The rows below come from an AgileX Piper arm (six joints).
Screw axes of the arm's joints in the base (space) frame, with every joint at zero. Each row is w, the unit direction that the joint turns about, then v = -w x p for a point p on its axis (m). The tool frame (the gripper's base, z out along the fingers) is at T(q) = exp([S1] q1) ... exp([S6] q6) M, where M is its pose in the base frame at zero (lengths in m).
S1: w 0 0 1 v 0 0 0
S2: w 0 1 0 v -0.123 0 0
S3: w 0 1 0 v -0.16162 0 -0.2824
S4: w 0.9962 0 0.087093 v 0 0.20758 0
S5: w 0 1 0 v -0.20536 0 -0.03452
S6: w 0.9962 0 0.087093 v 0 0.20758 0
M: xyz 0.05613 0 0.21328 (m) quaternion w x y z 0.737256 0 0.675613 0
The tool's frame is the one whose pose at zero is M.
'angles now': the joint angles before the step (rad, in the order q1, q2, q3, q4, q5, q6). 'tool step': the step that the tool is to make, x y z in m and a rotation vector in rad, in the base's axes. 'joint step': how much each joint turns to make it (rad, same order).
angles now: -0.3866 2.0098 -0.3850 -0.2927 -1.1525 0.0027
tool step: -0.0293 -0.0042 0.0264 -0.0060 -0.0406 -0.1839
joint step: 0.0003 -0.1590 0.1192 0.1845 -0.0002 -0.0001
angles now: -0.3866 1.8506 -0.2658 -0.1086 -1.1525 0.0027
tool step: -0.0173 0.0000 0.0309 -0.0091 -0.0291 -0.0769
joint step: 0.0000 -0.2118 0.0478 0.0766 0.1338 0.0000
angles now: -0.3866 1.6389 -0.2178 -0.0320 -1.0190 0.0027
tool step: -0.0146 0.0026 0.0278 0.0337 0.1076 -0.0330
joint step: 0.0001 -0.2620 -0.0210 0.0439 0.3956 -0.0232
